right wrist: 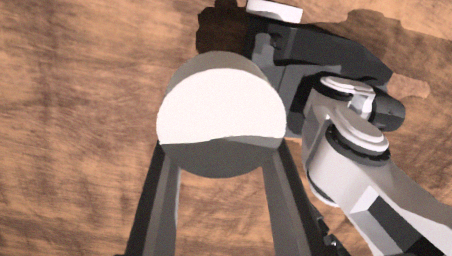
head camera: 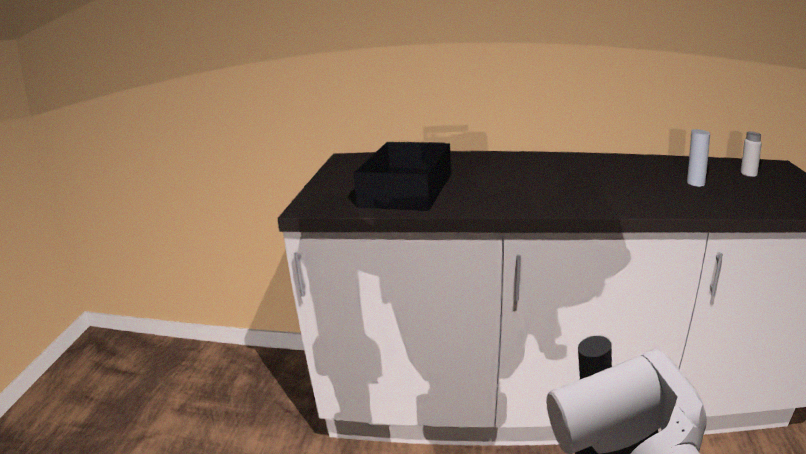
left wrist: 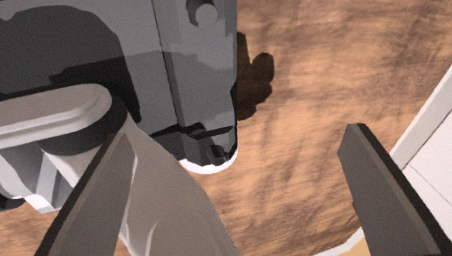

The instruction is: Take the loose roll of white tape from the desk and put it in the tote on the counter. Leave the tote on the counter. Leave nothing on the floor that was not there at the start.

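Places are measured from the robot's base along level axes (x left, y back, z up), in millimetres.
Pixels of known places: left gripper, between the fingertips: [left wrist: 235,142]; right gripper, between the fingertips: [right wrist: 221,148].
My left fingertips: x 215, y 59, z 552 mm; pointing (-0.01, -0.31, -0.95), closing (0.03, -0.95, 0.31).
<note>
Behind a point stands the place of what it marks.
The roll of white tape [right wrist: 222,107] {x -247, y -246, z 889 mm} is between the fingertips of my right gripper [right wrist: 221,148] {x -216, y -240, z 873 mm}, which is shut on it; its round white face shows in the right wrist view, partly in shadow. The black tote [head camera: 393,188] {x 89, y -1283, z 970 mm} stands upright on the left part of the dark counter [head camera: 564,191] {x -393, y -1362, z 911 mm} in the head view. My left gripper [left wrist: 235,142] {x 215, y 59, z 551 mm} is open, with its fingers wide apart and wooden floor and part of the robot's body behind them. The right gripper's fingers and the tape do not show in the head view; the right forearm shows at its bottom right.
A pale blue cylinder [head camera: 698,157] {x -852, y -1375, z 1006 mm} and a white bottle with a grey cap [head camera: 750,156] {x -1119, y -1454, z 984 mm} stand on the counter's right part. White cabinet doors [head camera: 451,315] {x -50, y -1229, z 606 mm} with handles are below the counter top. A wall is behind. The robot's base [left wrist: 200,90] {x 4, y 14, z 191 mm} [right wrist: 310,50] {x -160, y 151, z 170 mm} shows in the wrist views.
</note>
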